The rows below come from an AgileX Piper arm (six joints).
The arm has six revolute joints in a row. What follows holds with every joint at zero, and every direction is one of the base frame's. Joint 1 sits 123 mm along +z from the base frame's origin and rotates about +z. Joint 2 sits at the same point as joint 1 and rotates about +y. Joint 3 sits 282.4 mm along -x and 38.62 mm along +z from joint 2 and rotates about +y. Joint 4 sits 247.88 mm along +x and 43.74 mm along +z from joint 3 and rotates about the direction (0.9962, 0, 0.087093). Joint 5 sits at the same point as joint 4 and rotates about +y. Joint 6 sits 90.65 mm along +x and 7.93 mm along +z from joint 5 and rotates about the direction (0.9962, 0, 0.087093). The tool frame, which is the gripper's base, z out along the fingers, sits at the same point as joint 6; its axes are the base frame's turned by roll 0, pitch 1.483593 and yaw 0 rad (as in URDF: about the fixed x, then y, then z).
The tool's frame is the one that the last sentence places.
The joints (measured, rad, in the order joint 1, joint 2, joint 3, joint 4, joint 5, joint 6), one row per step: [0.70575, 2.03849, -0.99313, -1.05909, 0.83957, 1.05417]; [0.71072, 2.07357, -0.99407, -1.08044, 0.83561, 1.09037]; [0.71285, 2.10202, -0.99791, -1.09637, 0.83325, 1.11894]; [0.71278, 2.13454, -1.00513, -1.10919, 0.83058, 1.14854]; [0.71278, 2.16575, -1.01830, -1.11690, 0.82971, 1.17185]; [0.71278, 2.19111, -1.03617, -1.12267, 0.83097, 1.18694]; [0.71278, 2.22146, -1.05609, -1.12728, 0.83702, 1.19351]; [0.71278, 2.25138, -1.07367, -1.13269, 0.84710, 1.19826]
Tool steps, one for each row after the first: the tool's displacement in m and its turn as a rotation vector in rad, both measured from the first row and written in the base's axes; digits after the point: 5 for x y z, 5 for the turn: [-0.00022, 0.00135, -0.01094, -0.01034, 0.00253, -0.00271]; [0.00025, 0.00220, -0.01938, -0.01706, 0.00303, -0.00748]; [0.00127, 0.00274, -0.02883, -0.02212, 0.00476, -0.01750]; [0.00307, 0.00404, -0.03715, -0.02502, 0.00526, -0.02785]; [0.00586, 0.00614, -0.04290, -0.02600, 0.00180, -0.03466]; [0.00860, 0.00789, -0.05001, -0.03678, 0.00380, -0.03808]; [0.01076, 0.00882, -0.05722, -0.05352, 0.00687, -0.04104]
